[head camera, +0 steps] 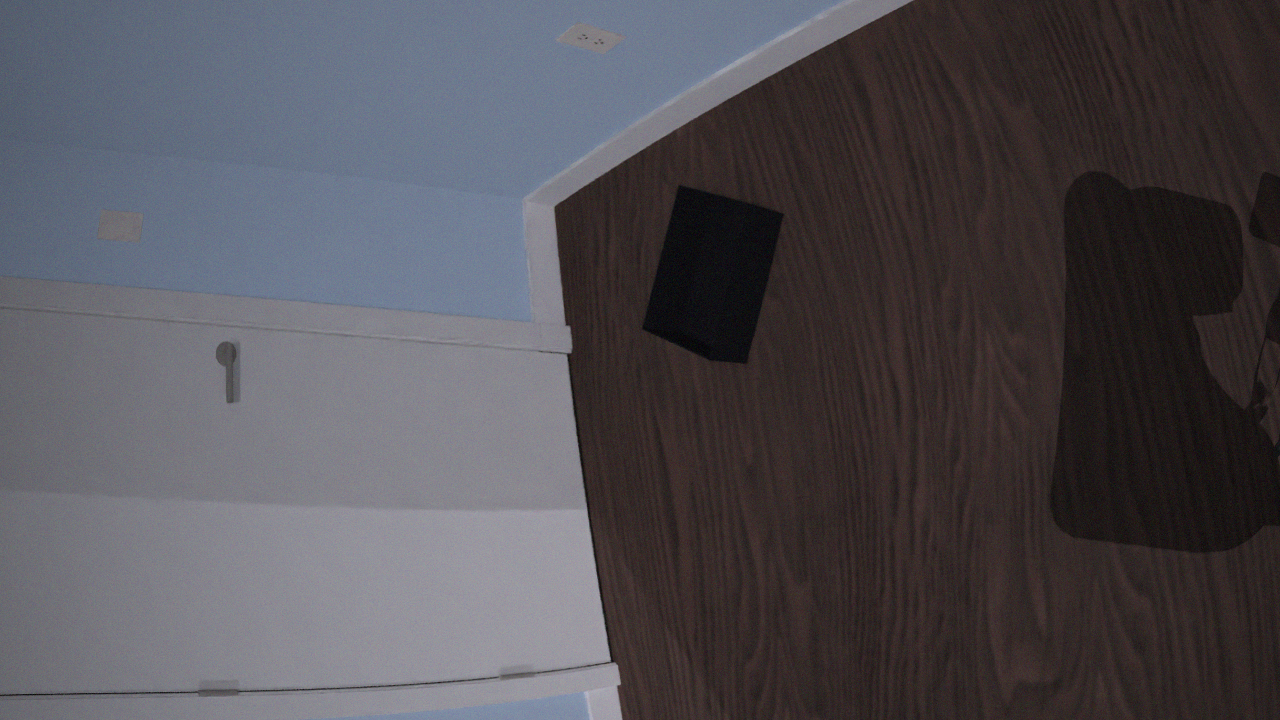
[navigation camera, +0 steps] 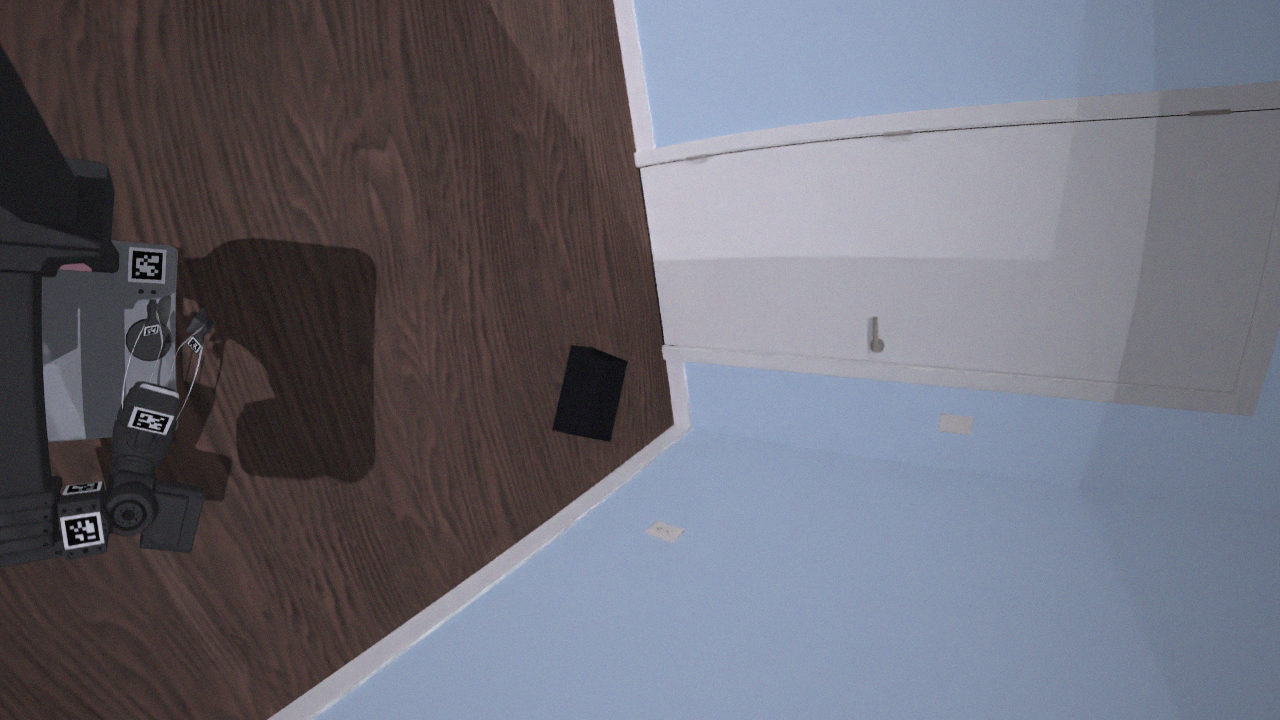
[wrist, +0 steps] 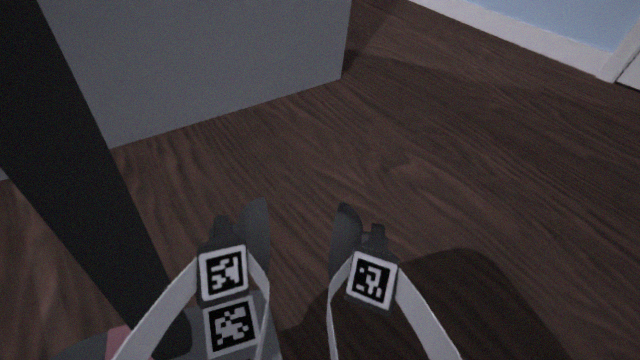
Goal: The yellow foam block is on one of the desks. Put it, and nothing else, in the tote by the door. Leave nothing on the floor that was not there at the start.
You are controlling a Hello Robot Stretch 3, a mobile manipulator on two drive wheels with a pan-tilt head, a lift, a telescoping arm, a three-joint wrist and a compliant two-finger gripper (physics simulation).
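Places are measured from the robot's base along level axes (x ahead, y left, z up), in metres.
Pixels of known places: gripper, fingertip midpoint: (navigation camera: 185,304) (wrist: 300,226).
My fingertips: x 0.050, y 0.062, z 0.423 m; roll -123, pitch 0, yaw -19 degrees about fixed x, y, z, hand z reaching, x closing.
Observation:
For each thing: its top centre in the pictures, then the offset to it from my fingertips. "pt": a spot on its surface instead. Level surfaces: height alone.
- black box at its top centre: (head camera: 693,267) (navigation camera: 601,396) dx +1.259, dy -0.253, dz -0.323 m
- door at a spot on its surface: (head camera: 313,573) pt dx +1.598, dy +0.408, dz +0.324 m
- wood floor at its surface level: dz -0.423 m
A black box (head camera: 713,273) (navigation camera: 586,395), which looks like the tote, stands on the floor near the corner beside the door (head camera: 313,573) (navigation camera: 841,214). Its inside is too dark to make out. My gripper (navigation camera: 177,317) (wrist: 300,226) is open, its two fingertips apart with bare floor showing between them. In the navigation view it is at the left, beside my own base and well apart from the black box. The yellow foam block does not show in these views, and neither does a desk top.
A large grey panel (wrist: 210,60) rises from the floor ahead of the fingers in the wrist view. My dark mast (wrist: 65,150) stands at its left. Blue walls (head camera: 295,98) (navigation camera: 877,582) with white baseboards meet behind the box. My shadow lies on the wood floor (head camera: 850,447) (navigation camera: 483,295).

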